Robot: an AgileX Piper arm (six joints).
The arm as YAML. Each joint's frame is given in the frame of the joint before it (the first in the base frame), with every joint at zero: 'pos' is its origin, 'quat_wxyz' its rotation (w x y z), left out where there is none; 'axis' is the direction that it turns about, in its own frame. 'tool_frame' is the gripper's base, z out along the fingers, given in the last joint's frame.
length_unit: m
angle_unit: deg
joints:
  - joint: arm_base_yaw
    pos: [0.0, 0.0, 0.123]
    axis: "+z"
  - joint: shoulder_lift
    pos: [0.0, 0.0, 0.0]
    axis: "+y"
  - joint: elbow
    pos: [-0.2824, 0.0, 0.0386]
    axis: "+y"
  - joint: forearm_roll
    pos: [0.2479, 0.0, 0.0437]
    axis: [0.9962, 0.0, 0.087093]
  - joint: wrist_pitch
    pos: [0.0, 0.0, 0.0]
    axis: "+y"
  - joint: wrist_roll
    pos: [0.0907, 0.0, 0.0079]
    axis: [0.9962, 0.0, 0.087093]
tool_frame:
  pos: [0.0, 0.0, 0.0]
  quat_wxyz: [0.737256, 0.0, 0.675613, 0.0]
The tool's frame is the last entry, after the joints.
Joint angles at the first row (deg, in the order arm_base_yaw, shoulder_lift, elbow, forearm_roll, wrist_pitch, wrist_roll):
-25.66 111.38 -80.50 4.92 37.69 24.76
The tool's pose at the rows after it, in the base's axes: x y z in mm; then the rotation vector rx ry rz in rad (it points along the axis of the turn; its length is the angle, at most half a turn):
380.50 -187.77 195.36 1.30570 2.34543 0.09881
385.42 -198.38 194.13 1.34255 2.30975 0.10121
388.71 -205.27 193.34 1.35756 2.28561 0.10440
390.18 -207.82 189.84 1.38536 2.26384 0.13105
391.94 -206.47 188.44 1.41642 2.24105 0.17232
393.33 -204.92 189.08 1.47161 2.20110 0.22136
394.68 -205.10 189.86 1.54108 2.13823 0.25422
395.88 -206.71 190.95 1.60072 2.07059 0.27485
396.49 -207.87 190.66 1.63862 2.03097 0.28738
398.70 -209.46 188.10 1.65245 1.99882 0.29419
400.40 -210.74 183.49 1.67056 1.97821 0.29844
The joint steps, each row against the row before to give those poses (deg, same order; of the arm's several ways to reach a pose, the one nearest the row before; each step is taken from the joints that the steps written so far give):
-1.26 2.29 -2.40 0.01 0.38 3.36
-0.96 1.69 -2.36 0.06 -0.07 1.14
-0.62 1.07 -1.46 0.28 -0.35 0.27
-0.39 0.69 -0.24 1.59 -0.64 0.05
0.00 0.25 0.00 2.21 -0.34 0.18
0.00 0.00 -0.05 2.21 -0.13 1.49
0.00 0.00 0.00 0.78 -0.87 3.43
-0.07 -0.01 -0.02 0.04 -1.28 3.63
-0.06 0.11 0.00 0.00 -0.70 2.23
0.00 0.51 -0.04 0.11 -1.47 1.11
0.00 0.69 0.00 0.00 -1.02 1.06

